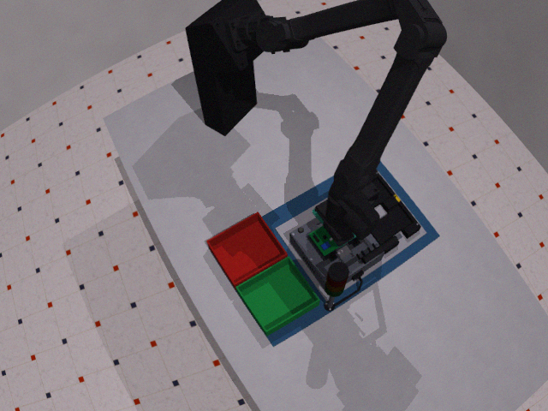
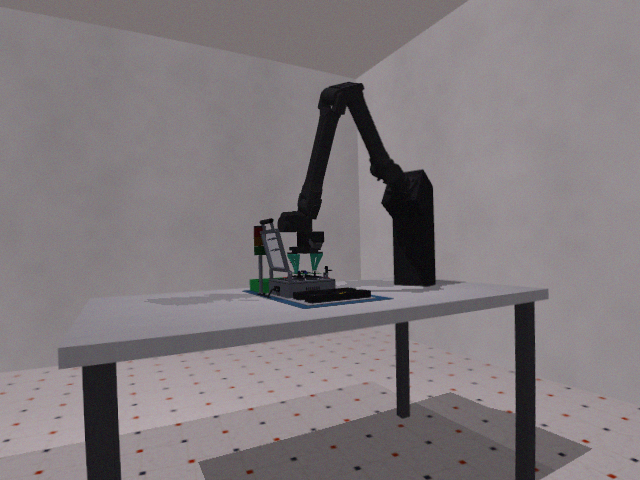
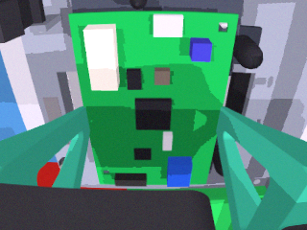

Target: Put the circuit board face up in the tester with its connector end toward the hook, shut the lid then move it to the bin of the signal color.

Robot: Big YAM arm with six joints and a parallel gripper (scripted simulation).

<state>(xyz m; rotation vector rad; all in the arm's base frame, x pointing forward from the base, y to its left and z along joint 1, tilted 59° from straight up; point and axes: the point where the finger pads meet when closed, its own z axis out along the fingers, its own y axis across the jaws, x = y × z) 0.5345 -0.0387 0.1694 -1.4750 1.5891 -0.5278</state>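
The green circuit board lies right at my hand. Round my hand: latch hook: 70 mm behind, 50 mm to the left; tester lid: 120 mm ahead, 20 mm to the left, 100 mm above; tester plate: 10 mm ahead, 10 mm to the left, 10 mm below.
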